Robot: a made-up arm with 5 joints. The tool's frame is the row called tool.
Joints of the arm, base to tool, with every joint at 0 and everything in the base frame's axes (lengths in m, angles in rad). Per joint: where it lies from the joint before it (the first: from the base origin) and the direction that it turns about. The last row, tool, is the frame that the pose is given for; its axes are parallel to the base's.
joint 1: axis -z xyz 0 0 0.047
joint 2: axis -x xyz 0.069 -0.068 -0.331
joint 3: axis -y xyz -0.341 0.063 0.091
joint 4: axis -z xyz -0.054 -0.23 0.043
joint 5: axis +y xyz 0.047 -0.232 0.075
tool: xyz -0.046 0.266 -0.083
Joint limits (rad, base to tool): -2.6..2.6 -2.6..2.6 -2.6..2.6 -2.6..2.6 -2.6..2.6
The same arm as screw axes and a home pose.
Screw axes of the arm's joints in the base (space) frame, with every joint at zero. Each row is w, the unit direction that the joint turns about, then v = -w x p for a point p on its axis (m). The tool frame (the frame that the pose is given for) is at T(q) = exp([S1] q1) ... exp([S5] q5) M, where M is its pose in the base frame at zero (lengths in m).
S1: w 0 0 -1 v 0 0 0
S2: w -1 0 0 v 0 0.284 -0.068
S3: w 0 -1 0 v -0.193 0 0.272
S4: w 0 0 -1 v 0.235 -0.326 0
S5: w 0 1 0 v 0.075 0 -0.279
M: xyz -0.325 -0.201 -0.158 (m) rpy 0 0 0 (rad, as in URDF)
Joint limits (rad, base to tool): -2.6..2.6 -2.6..2.6 -2.6..2.6 -2.6..2.6 -2.6..2.6

